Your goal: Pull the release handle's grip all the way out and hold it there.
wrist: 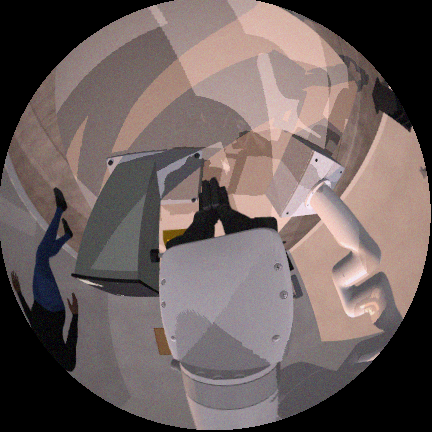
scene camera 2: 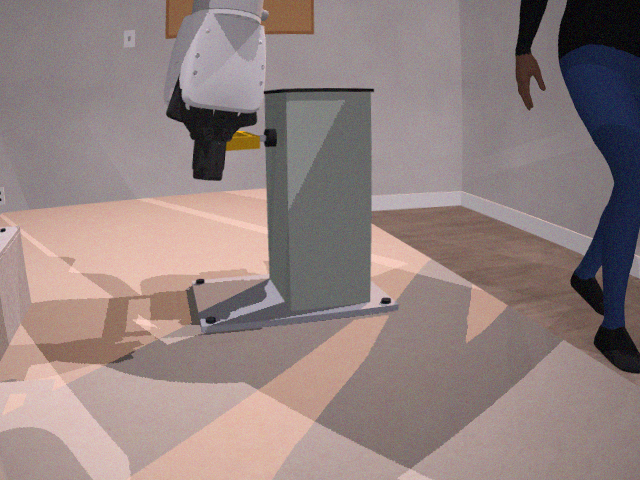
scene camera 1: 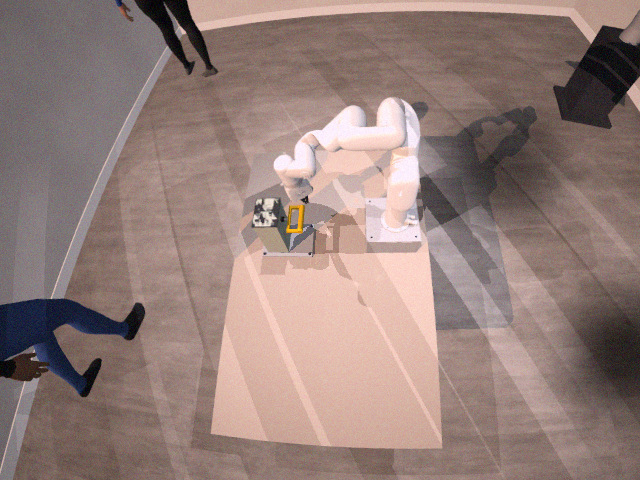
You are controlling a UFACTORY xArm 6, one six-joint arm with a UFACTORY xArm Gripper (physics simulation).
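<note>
The release handle's yellow grip (scene camera 1: pixel 300 219) (scene camera 2: pixel 244 142) (wrist: pixel 172 236) is a rectangular loop sticking out sideways from a black collar (scene camera 2: pixel 270 137) high on a grey-green post (scene camera 1: pixel 272 238) (scene camera 2: pixel 328 206) (wrist: pixel 120 225). My gripper (scene camera 1: pixel 305 199) (scene camera 2: pixel 208 174) (wrist: pixel 212 186) is shut with nothing between its fingers. It points down beside the far end of the loop in scene view 1. In scene view 2 the fingers stand in front of the loop's outer part and hide it, with the tips below its level. In the wrist view the gripper body hides most of the loop. Contact cannot be told.
The post stands on a bolted metal plate (scene camera 1: pixel 286 254) (scene camera 2: pixel 232 324). The arm's base box (scene camera 1: pixel 392 245) (scene camera 2: pixel 7 284) (wrist: pixel 295 175) stands across from the handle. A person in blue (scene camera 1: pixel 46 320) (scene camera 2: pixel 599 103) (wrist: pixel 47 280) is past the post, and another person's legs (scene camera 1: pixel 180 36) show at the upper left.
</note>
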